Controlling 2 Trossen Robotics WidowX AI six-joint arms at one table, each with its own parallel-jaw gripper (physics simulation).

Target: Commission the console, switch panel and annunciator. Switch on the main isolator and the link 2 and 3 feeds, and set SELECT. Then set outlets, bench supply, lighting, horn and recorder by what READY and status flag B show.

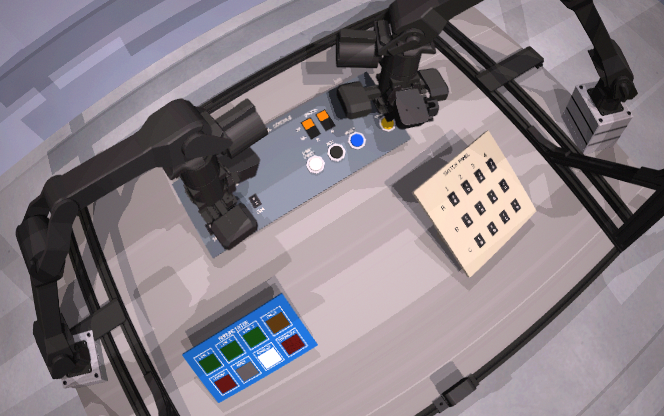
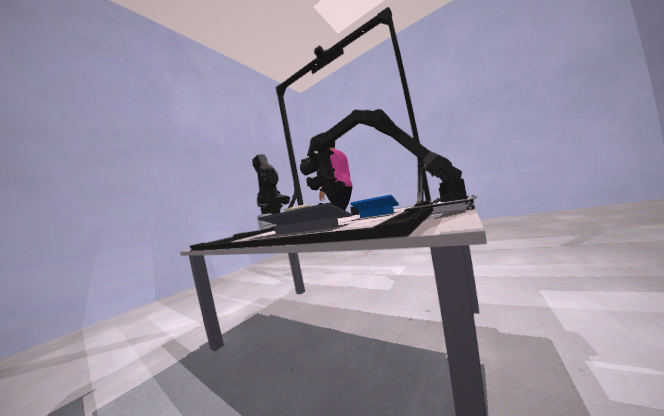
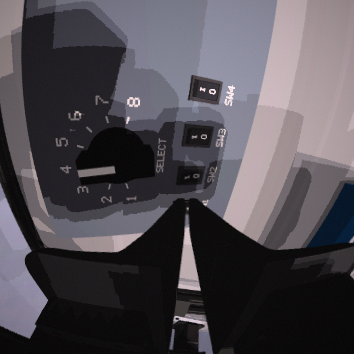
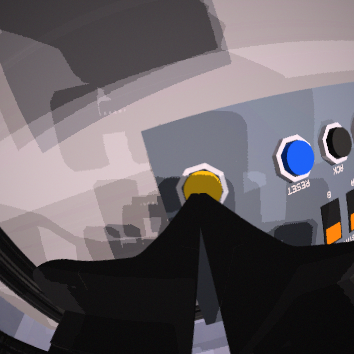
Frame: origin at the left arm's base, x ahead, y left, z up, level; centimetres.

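Seen in the pictures: left gripper, fingertip midpoint: (image 1: 217, 213) (image 3: 185, 204); right gripper, fingertip midpoint: (image 1: 388, 119) (image 4: 197, 199); left arm's base, origin of the base link: (image 1: 76, 359) (image 2: 454, 199) (image 3: 186, 325); right arm's base, origin of the base link: (image 1: 605, 100) (image 2: 265, 214).
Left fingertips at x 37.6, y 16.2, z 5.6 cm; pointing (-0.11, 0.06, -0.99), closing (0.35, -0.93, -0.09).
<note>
Offsets run from my left fingertips to a thing's top centre. "pt": to the spot under its first point.
The grey console (image 1: 295, 187) (image 2: 305, 215) (image 3: 240, 30) (image 4: 260, 120) carries the SELECT knob {dx +1.0, dy +4.7, dz +1.7 cm} (image 3: 117, 150), its white line near the 4 and 3. SW4 {dx +6.4, dy +1.4, dz -2.3 cm} (image 1: 255, 201) (image 3: 205, 90), SW3 {dx +3.5, dy +0.7, dz -2.3 cm} (image 3: 198, 136) and SW2 {dx +0.6, dy +0.0, dz -2.3 cm} (image 3: 190, 175) show; SW1 is hidden behind the fingertips. My left gripper (image 3: 185, 204) is shut, its tips just beyond SW2. My right gripper (image 4: 197, 199) is shut and empty at the dull yellow button {dx +32.7, dy +7.9, dz -2.0 cm} (image 1: 387, 123) (image 4: 202, 183). Status flag B {pt dx +22.3, dy +11.0, dz -0.6 cm} (image 1: 325, 120) (image 4: 331, 222) is orange and black. On the blue annunciator {dx -2.0, dy -22.1, dz -0.1 cm} (image 1: 296, 321) (image 2: 375, 202), READY {pt dx -3.2, dy -26.1, dz -3.5 cm} (image 1: 246, 370) is grey and one tile is bright white.
The cream switch panel {pt dx +36.7, dy -21.2, dz -3.9 cm} (image 1: 472, 262) has rows A to C and columns 1 to 4. The blue RESET button {dx +26.3, dy +6.2, dz -1.7 cm} (image 1: 356, 140) (image 4: 298, 157), black ACK button {dx +22.2, dy +5.2, dz -1.7 cm} (image 1: 336, 152) (image 4: 338, 142) and a white button {dx +18.1, dy +4.1, dz -1.7 cm} (image 1: 315, 164) stand on the console. A person (image 2: 341, 170) stands behind the table.
</note>
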